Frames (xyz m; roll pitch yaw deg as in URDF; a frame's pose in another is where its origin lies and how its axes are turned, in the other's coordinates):
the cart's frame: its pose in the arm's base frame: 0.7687 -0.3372 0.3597 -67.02 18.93 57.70
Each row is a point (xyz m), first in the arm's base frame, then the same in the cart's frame.
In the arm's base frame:
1: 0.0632 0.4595 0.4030
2: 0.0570 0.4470 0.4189
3: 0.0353 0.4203 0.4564
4: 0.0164 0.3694 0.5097
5: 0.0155 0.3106 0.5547
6: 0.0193 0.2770 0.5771
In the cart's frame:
1: 0.2664 0.2728 0.9945
2: 0.2481 0.2625 0.9973
3: 0.2036 0.2417 1.0105
4: 0.1360 0.2067 1.0132
5: 0.0740 0.1705 0.9952
6: 0.0418 0.1507 0.9806

